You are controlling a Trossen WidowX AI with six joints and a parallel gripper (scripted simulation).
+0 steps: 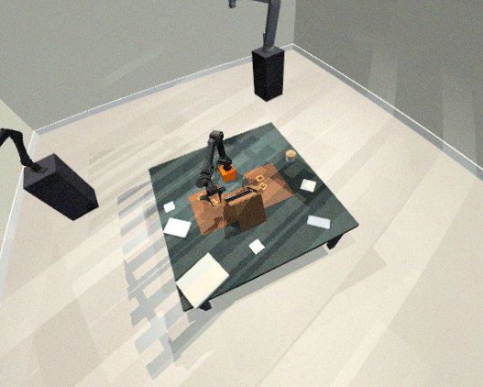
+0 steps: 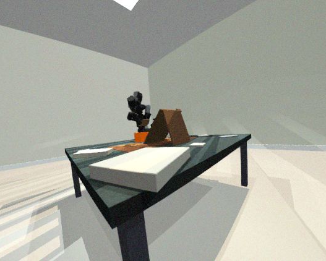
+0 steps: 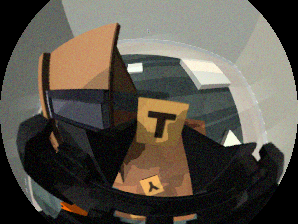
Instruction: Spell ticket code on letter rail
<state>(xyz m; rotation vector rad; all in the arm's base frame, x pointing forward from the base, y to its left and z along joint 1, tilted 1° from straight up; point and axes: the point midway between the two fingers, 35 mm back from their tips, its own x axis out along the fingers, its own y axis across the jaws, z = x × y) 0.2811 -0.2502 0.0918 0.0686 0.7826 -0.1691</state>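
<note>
Right now the white ticket is 13 cm to the left of my gripper tip, 7 cm below it and 4 cm behind it. From my gripper tip the other things lie so: yellow letter tile: 41 cm to the left, 16 cm below, 3 cm behind; then flat white slab: 32 cm to the right, 16 cm below, 11 cm behind; then mat: 22 cm to the left, 17 cm below, 10 cm behind.
</note>
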